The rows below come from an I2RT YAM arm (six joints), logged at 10 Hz.
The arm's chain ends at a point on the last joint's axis. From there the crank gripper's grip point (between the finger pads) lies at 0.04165 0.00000 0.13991 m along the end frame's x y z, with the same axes.
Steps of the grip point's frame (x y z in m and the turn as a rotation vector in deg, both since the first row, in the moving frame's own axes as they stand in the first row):
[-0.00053, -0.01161, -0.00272, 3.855, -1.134, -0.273]
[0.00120, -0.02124, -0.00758, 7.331, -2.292, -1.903]
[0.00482, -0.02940, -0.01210, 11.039, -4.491, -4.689]
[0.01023, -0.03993, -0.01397, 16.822, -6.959, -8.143]
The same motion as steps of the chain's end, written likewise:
[0.00227, -0.00198, -0.00319, 3.855, -1.134, -0.273]
[0.00713, -0.00200, -0.00790, 7.331, -2.292, -1.903]
[0.01706, 0.00058, -0.01200, 11.039, -4.491, -4.689]
[0.03049, 0.00566, -0.01108, 16.822, -6.959, -8.143]

